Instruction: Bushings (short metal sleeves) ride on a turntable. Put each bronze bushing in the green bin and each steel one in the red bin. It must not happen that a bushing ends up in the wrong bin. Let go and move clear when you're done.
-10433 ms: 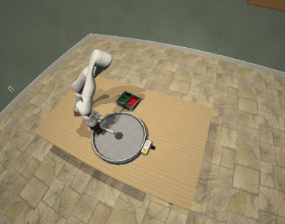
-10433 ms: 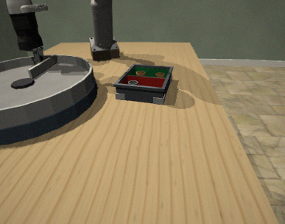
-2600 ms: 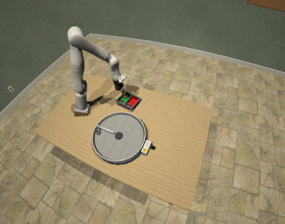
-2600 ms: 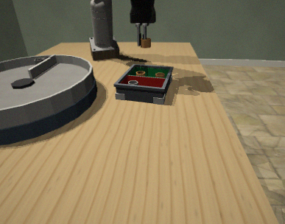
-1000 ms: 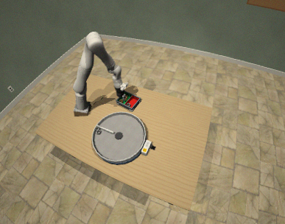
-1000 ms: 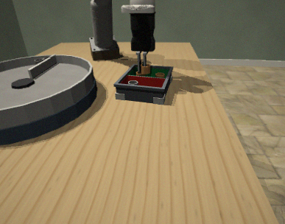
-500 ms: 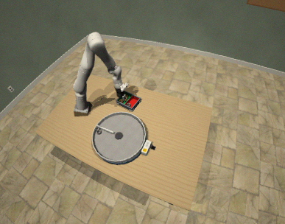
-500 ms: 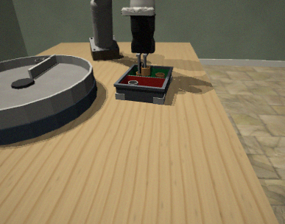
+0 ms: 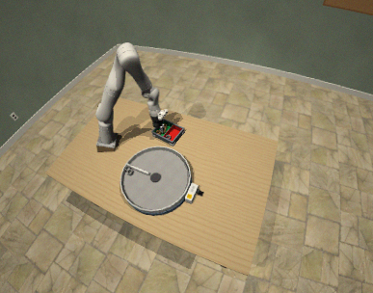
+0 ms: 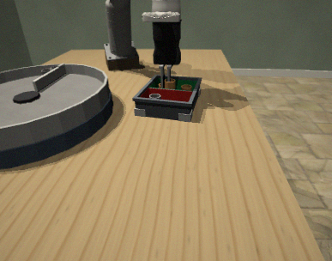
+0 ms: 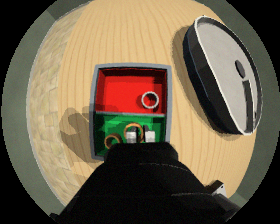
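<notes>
My gripper is now 30 mm short of the bin, 30 mm above it and 20 mm to the right of it. From my hand the other things lie so: grey turntable (330 mm to the right, 180 mm ahead).
</notes>
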